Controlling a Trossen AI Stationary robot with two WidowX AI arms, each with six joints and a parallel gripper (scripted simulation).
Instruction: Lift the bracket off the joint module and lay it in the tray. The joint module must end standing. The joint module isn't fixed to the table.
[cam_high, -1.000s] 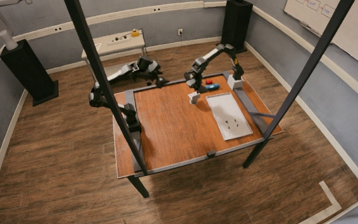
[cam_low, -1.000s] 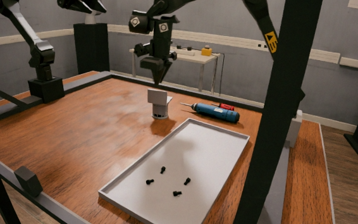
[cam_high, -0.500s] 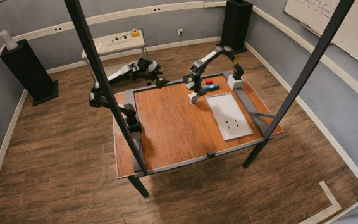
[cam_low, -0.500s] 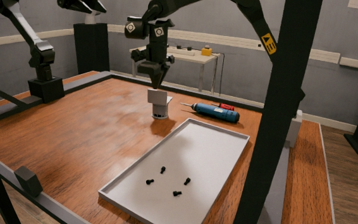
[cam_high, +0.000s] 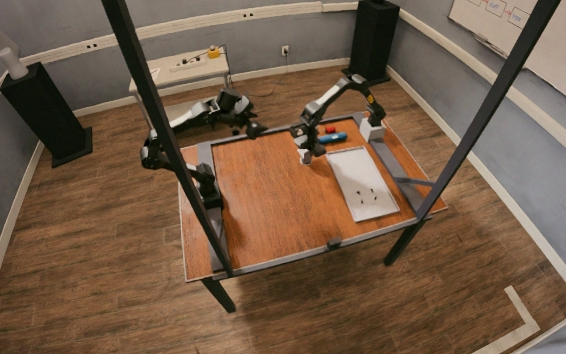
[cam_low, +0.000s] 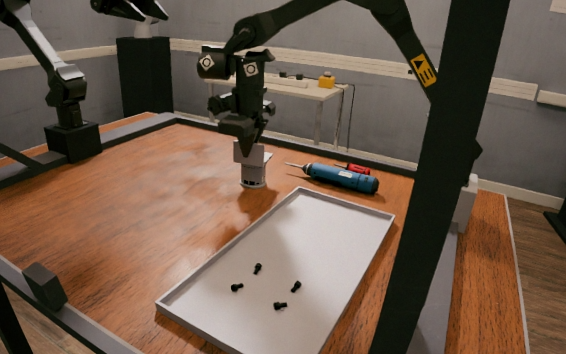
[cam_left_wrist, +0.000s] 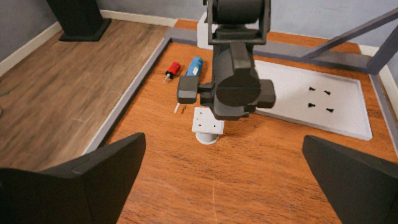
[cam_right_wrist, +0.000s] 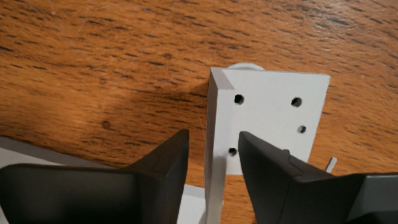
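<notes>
Now: right hand 30 mm short of the bracket and 40 mm above it. The rest, counted from my right hand: red tool: 160 mm ahead, 220 mm to the right, 100 mm below; then joint module: 30 mm ahead, 90 mm below; then tray: 210 mm behind, 160 mm to the right, 110 mm below.
</notes>
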